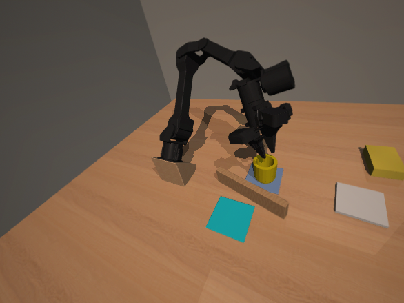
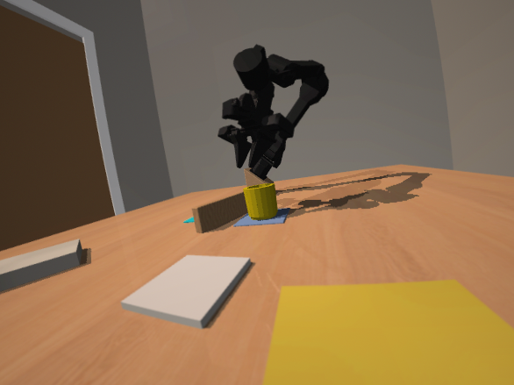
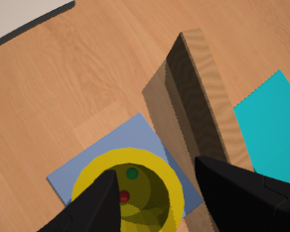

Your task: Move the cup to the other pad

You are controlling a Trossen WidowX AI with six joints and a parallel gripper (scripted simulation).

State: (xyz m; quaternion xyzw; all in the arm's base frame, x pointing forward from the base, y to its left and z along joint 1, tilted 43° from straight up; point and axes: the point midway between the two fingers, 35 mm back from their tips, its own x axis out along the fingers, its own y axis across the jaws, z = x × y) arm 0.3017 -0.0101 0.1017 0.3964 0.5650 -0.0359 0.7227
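My gripper tip is 2 cm past the yellow cup, 2 cm to the right of it and 8 cm above it. Also, from my gripper tip: wooden bar: 5 cm behind, 6 cm to the right, 10 cm below; red marble: 2 cm behind, 2 cm to the left, 10 cm below; blue marble: 3 cm to the left, 10 cm below.
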